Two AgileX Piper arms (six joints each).
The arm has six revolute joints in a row. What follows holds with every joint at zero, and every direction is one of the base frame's.
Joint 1 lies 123 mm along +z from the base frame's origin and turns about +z.
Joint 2 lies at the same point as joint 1 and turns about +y.
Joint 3 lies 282.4 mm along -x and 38.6 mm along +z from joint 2 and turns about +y.
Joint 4 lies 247.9 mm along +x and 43.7 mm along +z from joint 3 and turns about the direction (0.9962, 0, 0.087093).
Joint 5 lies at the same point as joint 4 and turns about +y.
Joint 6 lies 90.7 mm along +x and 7.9 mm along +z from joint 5 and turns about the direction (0.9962, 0, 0.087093).
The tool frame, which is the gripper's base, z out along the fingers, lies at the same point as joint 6; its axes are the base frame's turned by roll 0, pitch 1.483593 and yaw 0 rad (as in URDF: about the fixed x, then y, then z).
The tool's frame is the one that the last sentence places.
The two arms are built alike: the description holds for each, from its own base.
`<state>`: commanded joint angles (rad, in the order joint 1, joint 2, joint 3, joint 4, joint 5, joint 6); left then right.
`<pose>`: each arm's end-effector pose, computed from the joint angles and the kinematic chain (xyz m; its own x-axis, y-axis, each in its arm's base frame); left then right.
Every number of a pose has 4 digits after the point.
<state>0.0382 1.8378 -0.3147 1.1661 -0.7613 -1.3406 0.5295 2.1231 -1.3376 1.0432 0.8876 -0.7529</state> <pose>0.2026 -0.0500 0.0777 -0.9206 -0.2669 -0.2851 -0.0050 0.7381 -0.6747 0.3216 0.2589 0.1346 -0.8578 -0.4397 -0.2663 -0.4952 0.5680 0.6574</pose>
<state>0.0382 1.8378 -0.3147 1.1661 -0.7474 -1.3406 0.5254 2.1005 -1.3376 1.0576 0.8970 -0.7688</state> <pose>0.2024 -0.0492 0.0768 -0.9218 -0.2649 -0.2829 -0.0103 0.7464 -0.6654 0.3217 0.2582 0.1447 -0.8508 -0.4362 -0.2931 -0.5098 0.5492 0.6622</pose>
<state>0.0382 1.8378 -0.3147 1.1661 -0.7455 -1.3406 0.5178 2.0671 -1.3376 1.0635 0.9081 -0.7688</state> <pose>0.2023 -0.0491 0.0766 -0.9220 -0.2647 -0.2826 -0.0110 0.7475 -0.6641 0.3220 0.2556 0.1588 -0.8465 -0.4261 -0.3192 -0.5204 0.5357 0.6650</pose>
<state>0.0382 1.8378 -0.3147 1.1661 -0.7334 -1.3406 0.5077 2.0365 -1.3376 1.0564 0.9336 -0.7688</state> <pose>0.2021 -0.0483 0.0759 -0.9231 -0.2630 -0.2807 -0.0156 0.7547 -0.6559 0.3210 0.2515 0.1714 -0.8373 -0.4313 -0.3360 -0.5349 0.5192 0.6666</pose>
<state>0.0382 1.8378 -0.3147 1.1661 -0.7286 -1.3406 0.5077 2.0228 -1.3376 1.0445 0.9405 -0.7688</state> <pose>0.2020 -0.0480 0.0756 -0.9235 -0.2623 -0.2799 -0.0173 0.7575 -0.6526 0.3197 0.2506 0.1764 -0.8281 -0.4412 -0.3458 -0.5490 0.5132 0.6597</pose>
